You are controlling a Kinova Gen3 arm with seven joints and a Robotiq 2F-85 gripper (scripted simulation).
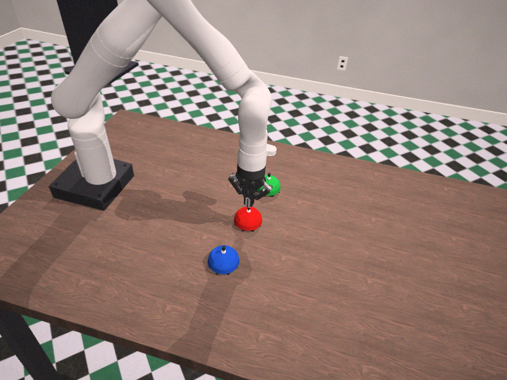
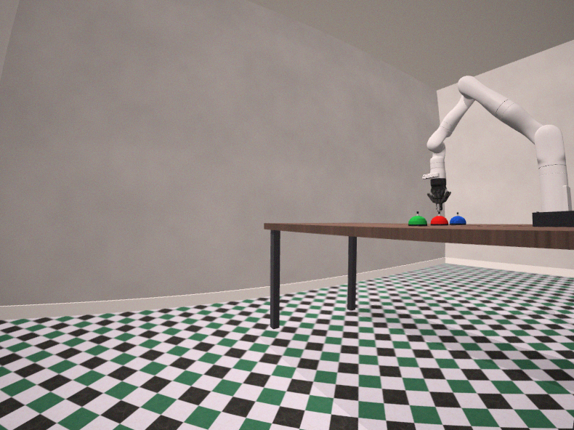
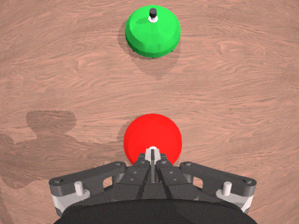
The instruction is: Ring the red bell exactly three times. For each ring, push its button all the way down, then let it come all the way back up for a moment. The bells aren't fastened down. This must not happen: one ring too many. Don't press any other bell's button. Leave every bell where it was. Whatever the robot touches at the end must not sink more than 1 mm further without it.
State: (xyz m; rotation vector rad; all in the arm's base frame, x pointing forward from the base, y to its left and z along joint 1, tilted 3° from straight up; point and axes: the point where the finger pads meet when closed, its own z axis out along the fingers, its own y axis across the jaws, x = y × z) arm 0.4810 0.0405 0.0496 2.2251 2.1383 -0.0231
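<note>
The red bell is 50 mm below my hand. The rest, counted from my hand: green bell 10 mm ahead, 160 mm to the left, 50 mm below; then blue bell 10 mm behind, 160 mm to the right, 50 mm below.
</note>
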